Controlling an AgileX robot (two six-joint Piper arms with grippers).
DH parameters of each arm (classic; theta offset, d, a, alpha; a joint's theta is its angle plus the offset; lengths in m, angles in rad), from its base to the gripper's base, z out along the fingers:
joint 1: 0 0.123 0 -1.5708
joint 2: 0.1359 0 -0.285 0
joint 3: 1.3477 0 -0.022 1.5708
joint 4: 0 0.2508 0 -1.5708
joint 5: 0 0 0.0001 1.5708
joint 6: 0 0.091 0 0
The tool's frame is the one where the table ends.
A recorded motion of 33 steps. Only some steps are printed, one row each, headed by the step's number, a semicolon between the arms.
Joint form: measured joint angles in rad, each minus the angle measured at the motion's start. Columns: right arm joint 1, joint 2, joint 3, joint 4, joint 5, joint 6; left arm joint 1, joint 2, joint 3, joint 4, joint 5, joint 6.
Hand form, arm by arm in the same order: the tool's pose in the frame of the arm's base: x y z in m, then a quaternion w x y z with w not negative. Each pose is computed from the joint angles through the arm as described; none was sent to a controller.
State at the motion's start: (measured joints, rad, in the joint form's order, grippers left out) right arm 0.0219 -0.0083 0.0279 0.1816 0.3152 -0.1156; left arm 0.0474 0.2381 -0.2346 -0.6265 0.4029 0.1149
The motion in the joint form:
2: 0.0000 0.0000 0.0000 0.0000 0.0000 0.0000; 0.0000 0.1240 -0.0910 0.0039 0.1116 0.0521
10: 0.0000 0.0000 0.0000 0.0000 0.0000 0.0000; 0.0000 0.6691 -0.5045 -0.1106 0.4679 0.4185
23: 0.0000 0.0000 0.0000 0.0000 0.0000 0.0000; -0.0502 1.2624 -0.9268 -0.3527 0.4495 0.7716
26: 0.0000 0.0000 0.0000 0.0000 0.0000 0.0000; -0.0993 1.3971 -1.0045 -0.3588 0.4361 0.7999
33: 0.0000 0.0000 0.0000 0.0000 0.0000 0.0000; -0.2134 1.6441 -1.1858 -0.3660 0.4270 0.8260
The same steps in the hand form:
2: 0.0541 0.0063 0.1762 0.61469 -0.00335 0.78739 0.04640; 0.0810 -0.0224 0.2614 0.52624 -0.09894 0.81718 -0.21331
10: 0.0541 0.0063 0.1762 0.61469 -0.00335 0.78739 0.04640; 0.1645 -0.0391 0.3147 0.36766 0.08070 0.89540 -0.23784
23: 0.0541 0.0063 0.1762 0.61469 -0.00335 0.78739 0.04640; 0.3153 -0.0578 0.3142 0.36228 0.17135 0.86946 -0.28883
26: 0.0541 0.0063 0.1762 0.61469 -0.00335 0.78739 0.04640; 0.3454 -0.0745 0.2929 0.33958 0.19215 0.87206 -0.29543
33: 0.0541 0.0063 0.1762 0.61469 -0.00335 0.78739 0.04640; 0.3935 -0.1230 0.2520 0.30092 0.24010 0.86805 -0.31352

